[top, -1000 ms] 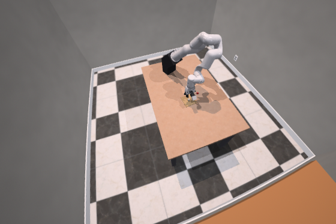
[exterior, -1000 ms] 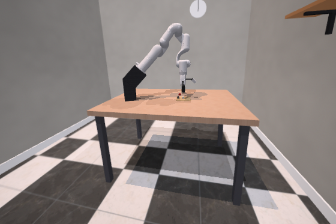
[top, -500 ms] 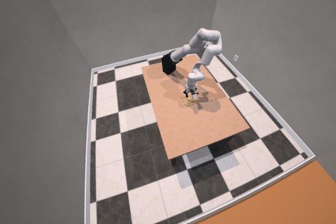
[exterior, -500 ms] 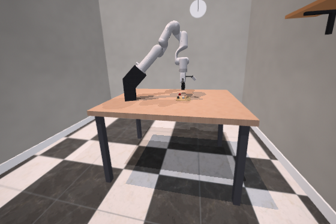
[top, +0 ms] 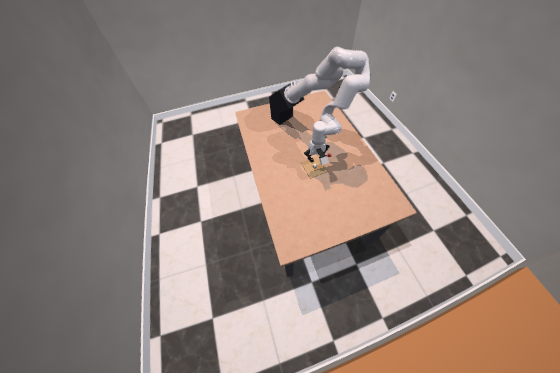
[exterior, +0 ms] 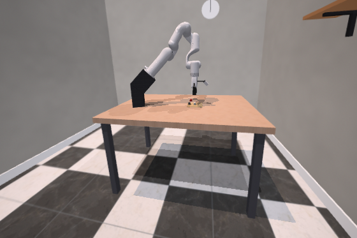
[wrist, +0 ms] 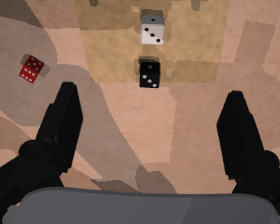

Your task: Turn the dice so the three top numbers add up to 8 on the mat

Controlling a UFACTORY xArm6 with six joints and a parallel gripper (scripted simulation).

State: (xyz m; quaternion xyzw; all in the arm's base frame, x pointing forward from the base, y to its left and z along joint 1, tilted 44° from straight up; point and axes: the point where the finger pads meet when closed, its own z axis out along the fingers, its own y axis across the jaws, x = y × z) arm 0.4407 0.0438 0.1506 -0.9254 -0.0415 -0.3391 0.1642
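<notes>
Now: the red die 80 mm behind my hand, 120 mm to the left of it and 110 mm below it. The rest, counted from my hand: white die 100 mm below; then tan mat 110 mm below.
</notes>
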